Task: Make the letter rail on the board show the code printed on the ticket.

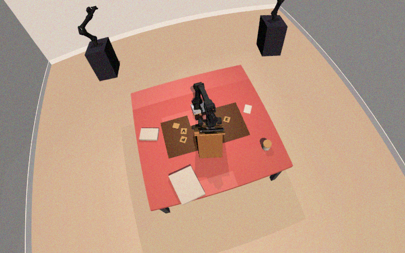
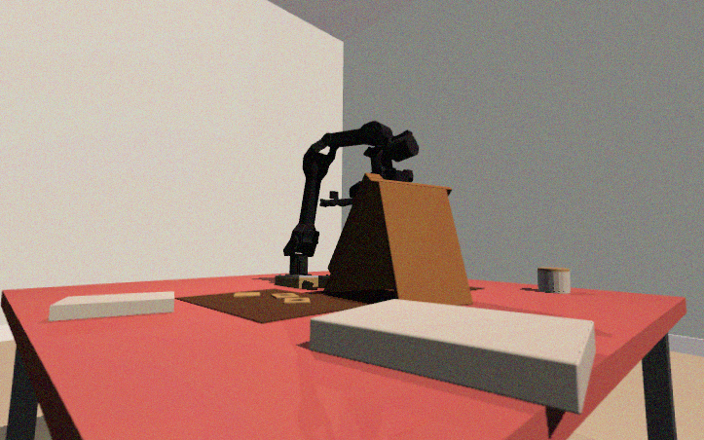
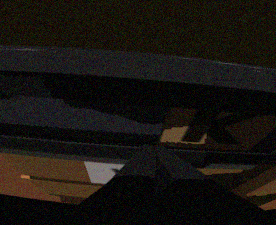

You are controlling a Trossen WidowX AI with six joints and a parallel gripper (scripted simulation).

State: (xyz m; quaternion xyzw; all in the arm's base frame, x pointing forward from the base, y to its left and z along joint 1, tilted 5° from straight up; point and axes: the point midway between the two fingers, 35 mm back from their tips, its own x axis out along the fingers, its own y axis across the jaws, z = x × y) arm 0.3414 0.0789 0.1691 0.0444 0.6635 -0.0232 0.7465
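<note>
Now: the tan letter tile 24 cm to the right of my gripper tip, 18 cm below it and 10 cm behind it. Also, from my gripper tip: large white slab: 42 cm ahead, 26 cm to the right, 17 cm below; then flat white block: 57 cm to the right, 17 cm below, 11 cm behind; then dark brown mat: 18 cm below, 14 cm behind, 5 cm to the right.
</note>
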